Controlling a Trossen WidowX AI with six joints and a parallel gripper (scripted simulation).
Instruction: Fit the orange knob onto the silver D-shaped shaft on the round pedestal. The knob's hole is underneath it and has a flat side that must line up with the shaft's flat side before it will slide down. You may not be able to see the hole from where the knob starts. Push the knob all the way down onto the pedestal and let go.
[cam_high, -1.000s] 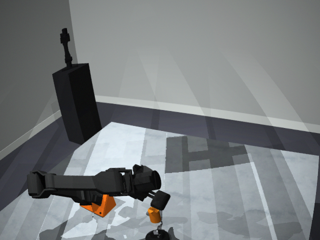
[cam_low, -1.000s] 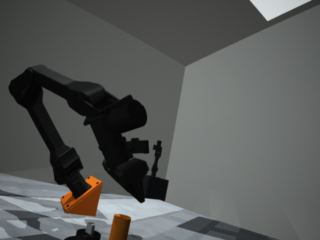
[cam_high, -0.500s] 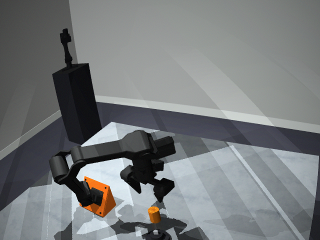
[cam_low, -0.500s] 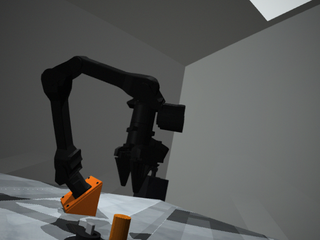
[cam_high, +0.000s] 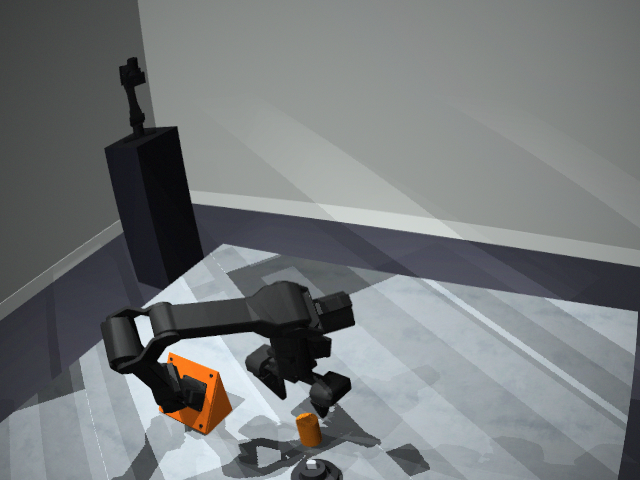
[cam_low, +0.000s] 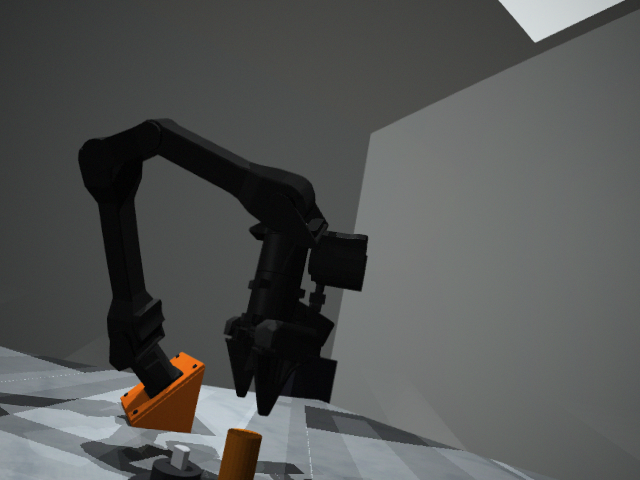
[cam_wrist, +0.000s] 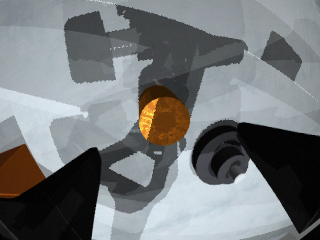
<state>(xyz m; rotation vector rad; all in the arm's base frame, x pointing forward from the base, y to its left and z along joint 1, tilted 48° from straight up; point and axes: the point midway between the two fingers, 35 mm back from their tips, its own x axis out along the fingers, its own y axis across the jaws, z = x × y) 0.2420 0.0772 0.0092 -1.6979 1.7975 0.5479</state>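
The orange knob is 50 mm below my gripper tip. Round my gripper tip: round dark pedestal (70 mm ahead, 90 mm to the right, 60 mm below).
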